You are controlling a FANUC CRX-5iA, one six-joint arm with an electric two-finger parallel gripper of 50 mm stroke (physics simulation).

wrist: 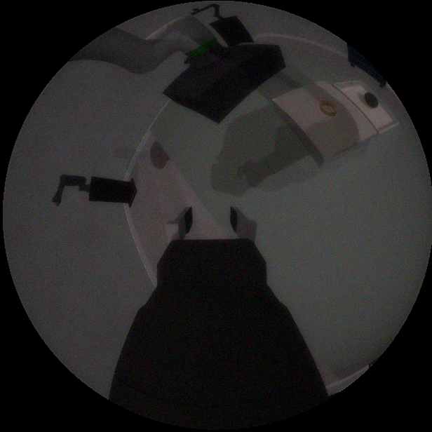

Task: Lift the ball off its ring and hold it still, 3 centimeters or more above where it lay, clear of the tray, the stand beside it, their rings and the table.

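A dark ball (371, 99) sits on its ring, in the shallow pale tray (387, 126) at the upper right of the wrist view. An orange-brown ring (328, 108) lies on top of the stand (341, 138), a raised pale block beside the tray. No ball is on that ring. My gripper (210, 214) is open, with nothing between its fingers. It is far from the ball, which lies up and to the right of the fingers in the view. The underside of the ball is hard to make out in the dim light.
A large black panel (227, 82) and a grey arm-like shape (127, 50) with a green band are at the top. A black clamp-like part (111, 190) is at the left table edge. A dark blue object (367, 65) is at the upper right. Shadows cross the greenish table surface (300, 260).
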